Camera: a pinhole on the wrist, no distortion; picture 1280 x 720 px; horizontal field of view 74.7 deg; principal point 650.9 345.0 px. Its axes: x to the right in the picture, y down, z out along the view. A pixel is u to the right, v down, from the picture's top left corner.
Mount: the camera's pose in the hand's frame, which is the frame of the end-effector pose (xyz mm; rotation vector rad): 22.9 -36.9 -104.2 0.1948 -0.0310 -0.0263
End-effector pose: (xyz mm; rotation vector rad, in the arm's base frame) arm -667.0 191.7 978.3 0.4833 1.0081 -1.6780
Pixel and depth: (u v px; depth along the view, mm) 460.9 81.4 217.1
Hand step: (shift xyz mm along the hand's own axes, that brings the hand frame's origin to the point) -35.1 -144.3 94.1
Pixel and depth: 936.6 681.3 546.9
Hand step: 195.9 67.2 479.9
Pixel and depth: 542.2 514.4 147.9
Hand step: -0.5 -35.6 46.1
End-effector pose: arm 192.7 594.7 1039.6 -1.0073 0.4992 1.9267
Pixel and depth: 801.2 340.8 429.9
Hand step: 85.5 -124.3 319.1
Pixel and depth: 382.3 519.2 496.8
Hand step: -150.3 -27.0 398.5
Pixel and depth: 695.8 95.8 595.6
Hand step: 30.8 -326.4 446.4
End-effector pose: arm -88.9 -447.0 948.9 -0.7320 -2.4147 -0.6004
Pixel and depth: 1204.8 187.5 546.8
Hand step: 363.2 -253.7 422.3
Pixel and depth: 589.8 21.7 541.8
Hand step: -39.4 -345.2 385.5
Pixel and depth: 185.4 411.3 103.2
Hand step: -37.6 -47.2 -3.0
